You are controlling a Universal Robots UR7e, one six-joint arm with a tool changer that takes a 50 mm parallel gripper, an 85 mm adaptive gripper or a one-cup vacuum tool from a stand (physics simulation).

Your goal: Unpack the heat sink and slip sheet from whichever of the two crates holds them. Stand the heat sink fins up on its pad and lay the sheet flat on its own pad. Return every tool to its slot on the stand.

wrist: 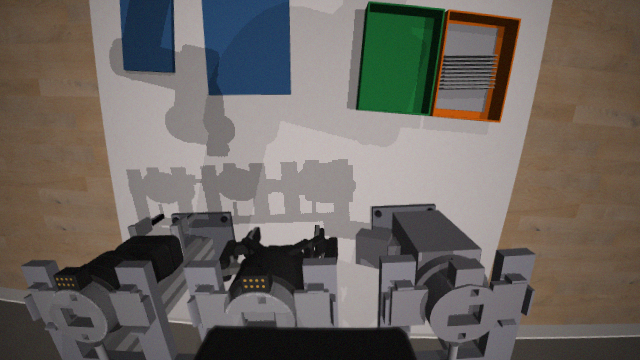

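Frame: origin at the arm's base, x ahead, y left, z up, level; centimetres.
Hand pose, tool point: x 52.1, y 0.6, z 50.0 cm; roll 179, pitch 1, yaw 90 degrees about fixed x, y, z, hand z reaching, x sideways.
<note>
Things, the pixels of their top centre, and the offset from my tool point. "*": a spot on its surface instead. Level surfaces: height alone.
- orange crate, middle of its top: (476, 68) dy +27.9, dx -15.2, dz -46.9 cm
- flat light grey surface, surface spot: (470, 40) * dy +28.2, dx -20.9, dz -50.7 cm
- narrow, middle of its top: (146, 34) dy -35.3, dx -22.4, dz -50.2 cm
- wide, middle of its top: (246, 39) dy -15.1, dx -20.7, dz -50.2 cm
- boxy grey vacuum tool, middle of its top: (456, 317) dy +11.4, dx +9.7, dz -14.8 cm
- empty green crate, middle of its top: (400, 60) dy +13.7, dx -16.2, dz -46.9 cm
- white table top, its level: dz -51.2 cm
The orange crate (506, 75) at the upper right holds the heat sink, whose thin dark fins (467, 72) show as parallel lines across a flat light grey surface (470, 40). Whether that surface is the slip sheet or the heat sink's base I cannot tell. Two blue pads, one narrow (149, 55) and one wide (250, 75), lie at the upper left with nothing on them. The parallel gripper (150, 252), the adaptive gripper (277, 257) and the boxy grey vacuum tool (435, 235) sit in the stand (515, 257). No fingers show on my wrist's dark end (305, 345).
The empty green crate (434, 65) stands against the left side of the orange crate. The stand's posts and the tools span the lower part of the view, close beyond my wrist. Shadows of the arm and stand fall across the white table top (450, 170).
</note>
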